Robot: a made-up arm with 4 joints. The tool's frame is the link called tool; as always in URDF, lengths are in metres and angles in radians. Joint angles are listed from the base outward. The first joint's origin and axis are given. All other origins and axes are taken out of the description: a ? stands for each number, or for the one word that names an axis. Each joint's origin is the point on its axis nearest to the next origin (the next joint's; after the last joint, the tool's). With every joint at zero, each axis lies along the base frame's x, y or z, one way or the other. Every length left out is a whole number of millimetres.
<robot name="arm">
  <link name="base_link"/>
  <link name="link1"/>
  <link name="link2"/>
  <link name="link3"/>
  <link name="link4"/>
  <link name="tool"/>
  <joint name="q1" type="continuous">
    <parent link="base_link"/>
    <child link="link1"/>
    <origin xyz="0 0 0.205" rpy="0 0 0"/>
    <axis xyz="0 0 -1"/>
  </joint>
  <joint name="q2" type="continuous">
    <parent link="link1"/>
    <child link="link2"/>
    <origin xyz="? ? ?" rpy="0 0 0"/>
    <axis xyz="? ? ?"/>
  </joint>
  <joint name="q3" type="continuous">
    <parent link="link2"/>
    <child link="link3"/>
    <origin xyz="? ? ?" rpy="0 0 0"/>
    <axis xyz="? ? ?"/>
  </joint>
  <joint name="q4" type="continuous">
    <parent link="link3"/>
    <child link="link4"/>
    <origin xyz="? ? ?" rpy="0 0 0"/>
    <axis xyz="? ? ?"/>
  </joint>
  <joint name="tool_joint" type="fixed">
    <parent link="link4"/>
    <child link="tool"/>
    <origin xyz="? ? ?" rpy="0 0 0"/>
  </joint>
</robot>
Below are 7 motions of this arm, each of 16 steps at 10 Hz.
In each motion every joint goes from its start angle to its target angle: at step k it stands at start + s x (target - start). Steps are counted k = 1, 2, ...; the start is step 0. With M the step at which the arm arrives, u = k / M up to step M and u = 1 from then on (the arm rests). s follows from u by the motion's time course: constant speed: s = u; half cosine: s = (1 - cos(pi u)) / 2; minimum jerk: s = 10 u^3 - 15 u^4 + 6 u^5.
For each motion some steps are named. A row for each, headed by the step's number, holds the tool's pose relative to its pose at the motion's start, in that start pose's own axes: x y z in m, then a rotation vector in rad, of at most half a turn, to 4 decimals.
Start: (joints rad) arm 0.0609 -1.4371 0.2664 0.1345
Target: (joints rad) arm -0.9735 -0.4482 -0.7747 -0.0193
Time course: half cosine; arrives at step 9
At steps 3, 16:
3: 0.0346 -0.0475 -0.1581 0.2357 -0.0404 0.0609
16: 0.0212 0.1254 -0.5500 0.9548 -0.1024 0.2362

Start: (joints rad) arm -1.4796 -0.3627 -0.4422 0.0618
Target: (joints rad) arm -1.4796 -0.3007 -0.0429 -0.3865
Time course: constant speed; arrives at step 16
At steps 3, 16:
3: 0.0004 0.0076 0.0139 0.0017 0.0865 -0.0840
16: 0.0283 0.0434 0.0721 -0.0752 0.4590 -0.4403

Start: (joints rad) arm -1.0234 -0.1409 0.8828 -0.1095
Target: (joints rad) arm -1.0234 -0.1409 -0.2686 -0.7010
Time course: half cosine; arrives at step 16
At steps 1, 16:
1: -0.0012 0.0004 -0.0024 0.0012 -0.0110 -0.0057
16: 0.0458 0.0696 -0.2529 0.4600 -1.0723 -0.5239

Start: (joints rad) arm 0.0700 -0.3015 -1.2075 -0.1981
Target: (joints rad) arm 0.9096 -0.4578 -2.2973 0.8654
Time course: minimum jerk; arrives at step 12
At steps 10, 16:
10: 0.1573 -0.1053 0.1370 -1.1363 -0.9176 1.2915
16: 0.1636 -0.1027 0.1482 -1.1953 -0.9325 1.3445

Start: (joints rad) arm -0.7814 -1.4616 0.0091 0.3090
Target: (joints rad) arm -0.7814 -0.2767 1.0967 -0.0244
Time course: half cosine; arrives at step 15
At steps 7, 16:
7: 0.1015 -0.0208 -0.0554 0.2365 0.9905 -0.1362
16: 0.1654 -0.0243 -0.3122 0.3232 2.2556 -0.1755

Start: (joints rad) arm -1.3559 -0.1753 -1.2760 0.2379
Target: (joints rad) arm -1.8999 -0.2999 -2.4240 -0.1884
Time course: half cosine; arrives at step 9
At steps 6, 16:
6: 0.0810 0.1379 -0.2657 0.3249 -0.9766 -0.4396
16: 0.1582 0.2081 -0.3158 0.4831 -1.2731 -0.6468

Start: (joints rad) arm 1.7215 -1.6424 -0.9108 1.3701
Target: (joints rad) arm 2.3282 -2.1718 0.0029 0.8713
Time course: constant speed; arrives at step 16
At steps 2, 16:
2: 0.0223 -0.0289 0.0315 0.0367 0.0535 -0.0003
16: 0.2996 -0.1151 0.2525 0.1473 0.5443 -0.0518

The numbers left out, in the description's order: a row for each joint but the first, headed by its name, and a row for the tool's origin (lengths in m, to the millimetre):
q2: xyz -0.189 -0.183 0, axis 0 1 0
q3: xyz 0.365 0 0.014, axis 0 1 0
q4: xyz -0.116 0 0.075, axis 0 0 1
tool: xyz -0.092 -0.065 0

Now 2 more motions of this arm.
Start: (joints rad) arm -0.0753 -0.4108 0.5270 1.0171
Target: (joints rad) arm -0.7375 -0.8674 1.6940 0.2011
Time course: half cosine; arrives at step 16
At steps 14, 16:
14: 0.0817 -0.0218 0.2354 0.1509 0.6934 -0.1691
16: 0.0865 -0.0215 0.2436 0.1374 0.7257 -0.1761

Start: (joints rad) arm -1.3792 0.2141 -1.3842 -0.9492
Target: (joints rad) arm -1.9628 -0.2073 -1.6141 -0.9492
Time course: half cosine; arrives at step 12
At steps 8, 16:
8: 0.0166 0.1324 -0.1170 0.6450 0.0751 0.0689
16: 0.0076 0.1919 -0.1373 0.8590 0.1131 0.0445

